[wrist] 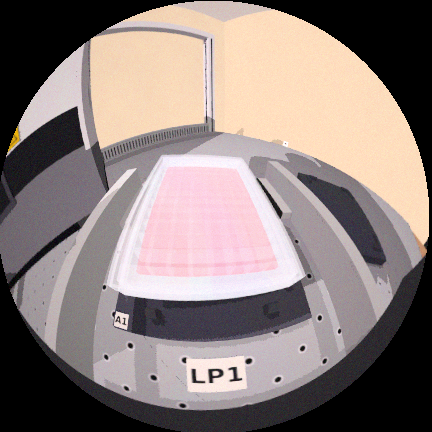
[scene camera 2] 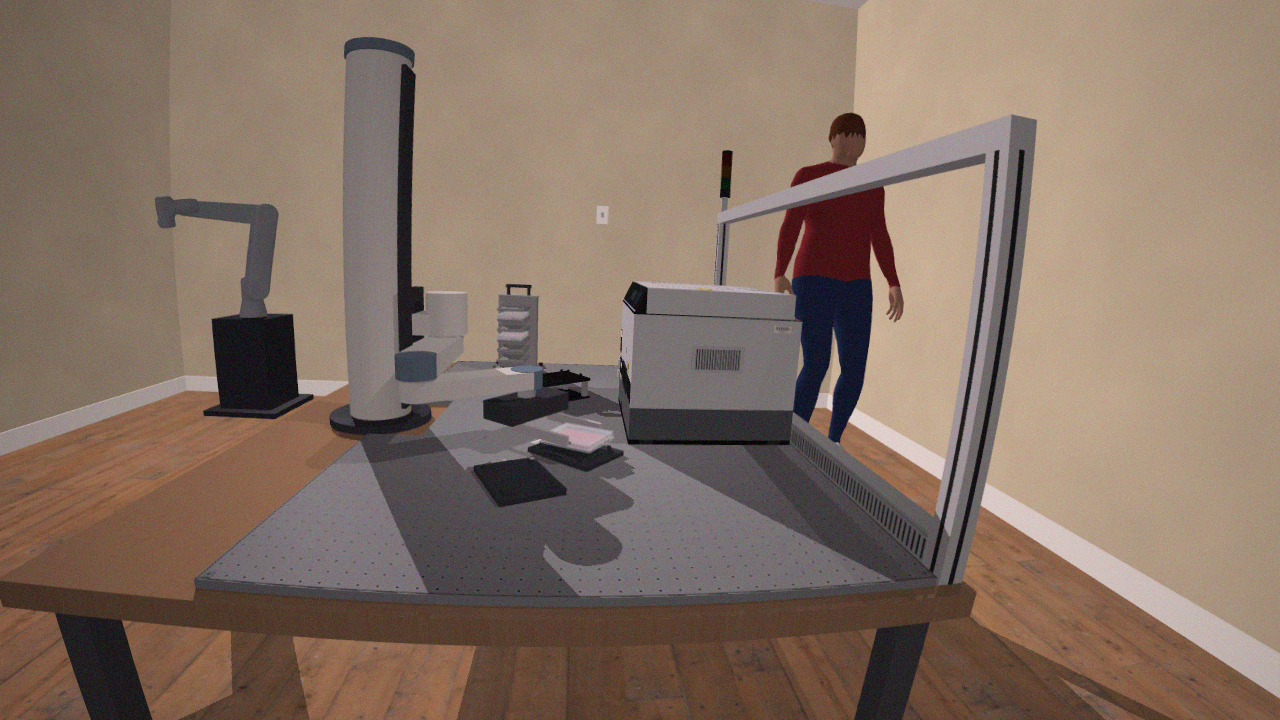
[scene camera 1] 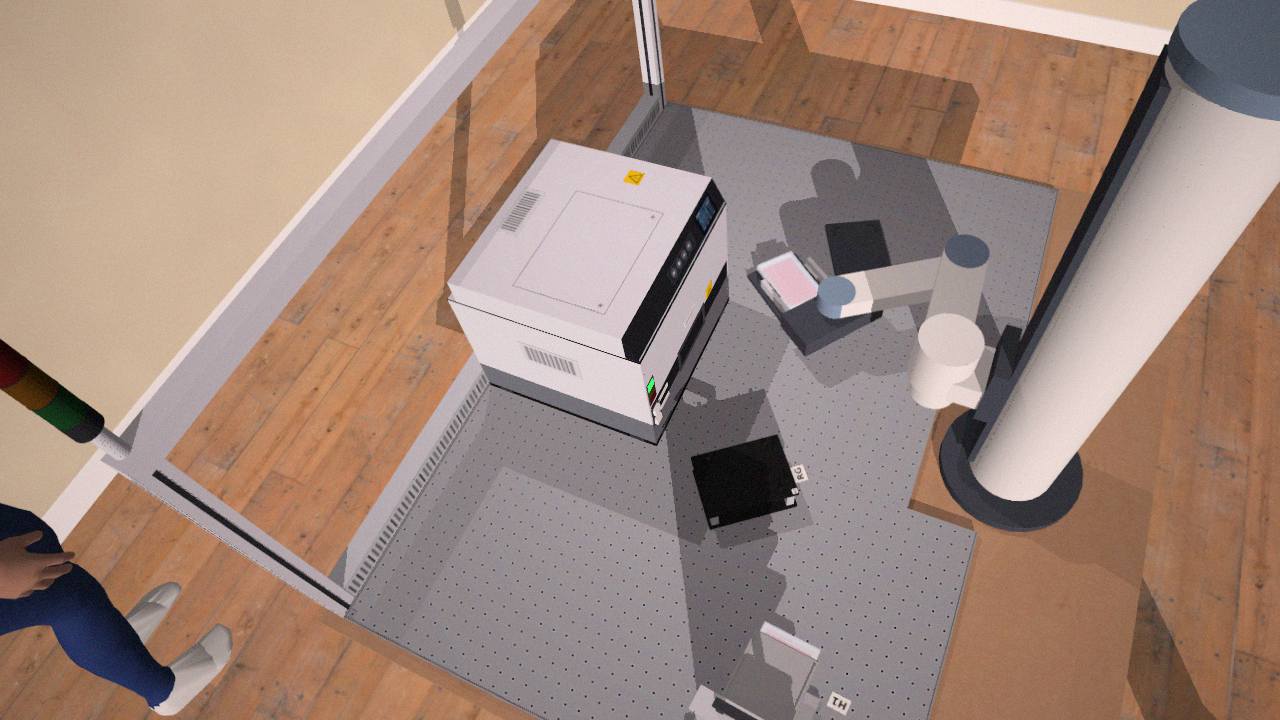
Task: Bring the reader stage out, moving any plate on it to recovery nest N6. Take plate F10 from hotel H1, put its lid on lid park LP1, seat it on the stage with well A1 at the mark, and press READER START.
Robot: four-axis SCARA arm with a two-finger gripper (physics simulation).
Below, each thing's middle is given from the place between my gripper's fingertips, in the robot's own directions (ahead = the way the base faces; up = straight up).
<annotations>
The dark nest labelled LP1 [scene camera 2: 583, 461] is 40 mm below my hand, 20 mm behind it and 10 mm to the left of it. Round my hand: LP1 label [wrist: 213, 374] (100 mm behind, 80 mm to the left, 50 mm below).
</annotations>
